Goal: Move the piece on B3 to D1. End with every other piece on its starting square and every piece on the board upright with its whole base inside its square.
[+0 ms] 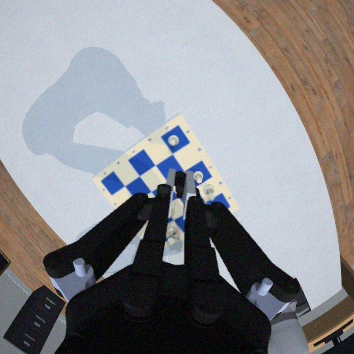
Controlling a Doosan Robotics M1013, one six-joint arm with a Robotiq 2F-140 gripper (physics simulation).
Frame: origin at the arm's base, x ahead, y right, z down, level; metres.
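Seen in the pictures: gripper, fingertip midpoint: (179,179).
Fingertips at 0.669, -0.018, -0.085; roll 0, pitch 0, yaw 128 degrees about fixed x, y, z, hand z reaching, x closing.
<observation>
Offsets run from my fingertips to a thing's top centre, as dx, dy, dz. "pt": to the spot under its first point. Level surfaces: height alone.
My gripper (179,179) is shut on a black chess piece {-0.002, -0.001, -0.033} (180,185), seen between the fingertips and held above the blue and cream board {pt +0.045, -0.147, +0.115} (105,176). The cream square D1 {pt +0.000, +0.014, +0.115} (187,154) is bare, up and right of the fingertips. A white piece {+0.035, +0.005, +0.083} (173,140) stands on E1, another white piece {-0.044, +0.011, +0.083} (198,176) on C1, and a third white piece {-0.079, +0.016, +0.071} (209,191) on B1. Another white piece {-0.126, -0.096, +0.082} (173,233) shows low between the fingers, its square unclear. The fingers hide B3 and much of the lower board, with any pieces there.
The board lies on a pale round-edged table top {dz +0.121} (260,125). The arm's shadow (100,65) falls across the table and the board's upper left side. Wooden floor (320,60) shows beyond the table edge. A dark slotted object (35,320) is at the lower left.
</observation>
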